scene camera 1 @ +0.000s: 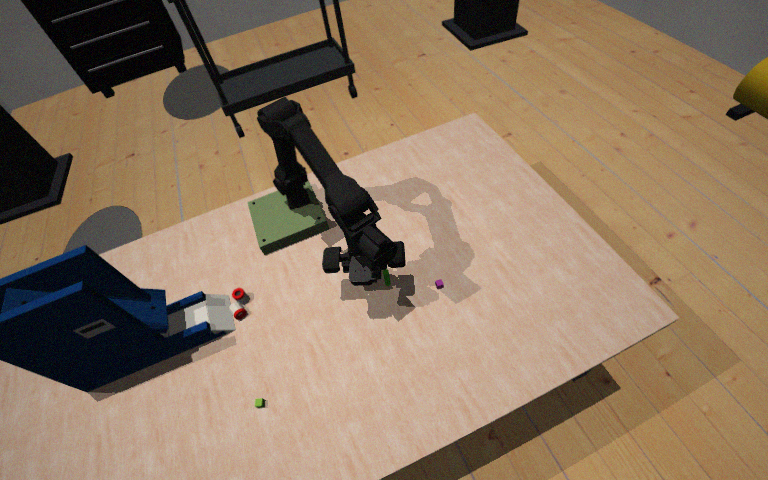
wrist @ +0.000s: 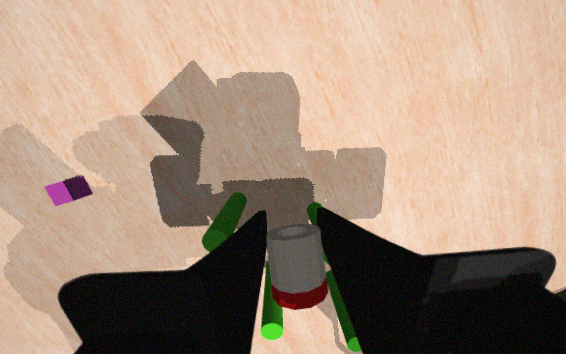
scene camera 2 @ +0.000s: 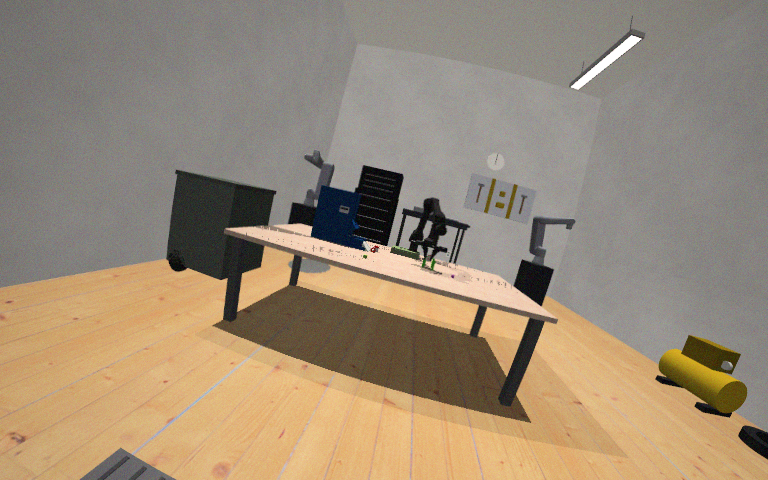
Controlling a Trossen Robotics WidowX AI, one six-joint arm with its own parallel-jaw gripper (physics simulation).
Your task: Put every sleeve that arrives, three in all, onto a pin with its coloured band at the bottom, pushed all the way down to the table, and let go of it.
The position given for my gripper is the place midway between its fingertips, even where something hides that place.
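Observation:
My gripper [scene camera 1: 369, 277], [wrist: 291, 216]. Magenta cube [wrist: 70, 190] on the table. Blue feeder [scene camera 2: 335, 219] visible.

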